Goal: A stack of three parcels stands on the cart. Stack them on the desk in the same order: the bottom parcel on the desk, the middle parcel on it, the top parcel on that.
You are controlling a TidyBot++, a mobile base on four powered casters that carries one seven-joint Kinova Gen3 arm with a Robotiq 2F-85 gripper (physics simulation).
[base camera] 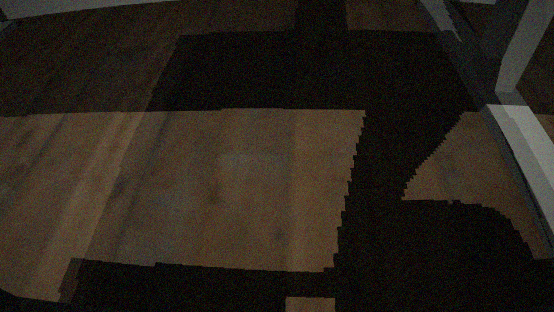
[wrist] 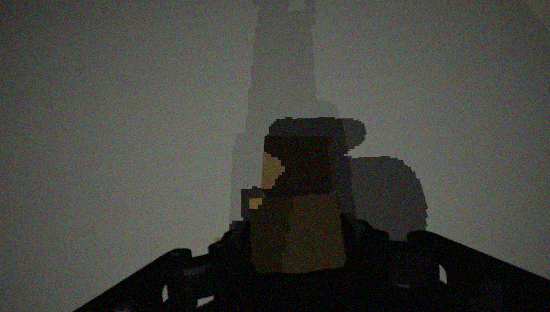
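Note:
My gripper is shut on a brown parcel at the lower middle of the wrist view. The black fingers press on its left and right sides. Another brown parcel shows just beyond it, mostly in dark shadow with a lit patch on its left. The held parcel hides part of it, and I cannot tell whether the two touch. A pale grey surface lies behind them; whether it is the desk or the cart I cannot tell. The base camera view does not show the parcels or the gripper.
In the base camera view, a pale frame bar runs along the right side, with an upright leg above it. A pale edge crosses the top left. Large dark shadows lie on the wooden floor.

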